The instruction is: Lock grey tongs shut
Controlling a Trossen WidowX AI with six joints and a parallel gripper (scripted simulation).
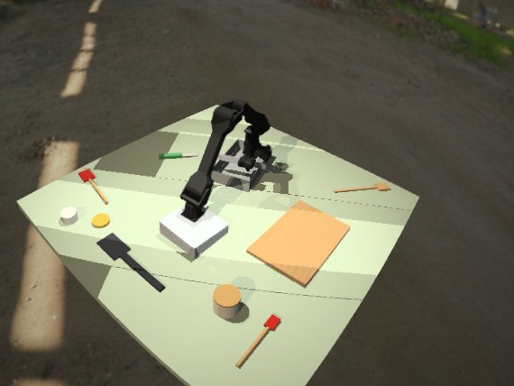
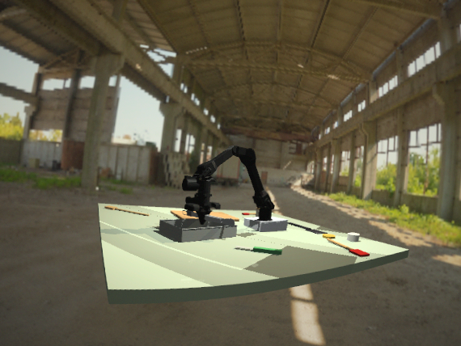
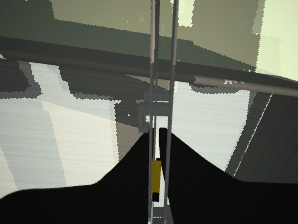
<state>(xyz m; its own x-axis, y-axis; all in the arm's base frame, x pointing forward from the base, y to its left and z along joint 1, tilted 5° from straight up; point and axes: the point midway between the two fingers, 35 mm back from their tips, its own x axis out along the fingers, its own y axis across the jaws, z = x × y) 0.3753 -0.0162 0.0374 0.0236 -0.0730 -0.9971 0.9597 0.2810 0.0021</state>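
Right now the wooden board is 350 mm to the right of my gripper tip, 220 mm behind it and 30 mm below it. Round my gripper tip: green-handled tool 340 mm to the left, 40 mm behind, 30 mm below; then yellow slider 40 mm above, 10 mm ahead; then roasting tin 50 mm to the left, 50 mm ahead, 10 mm below.
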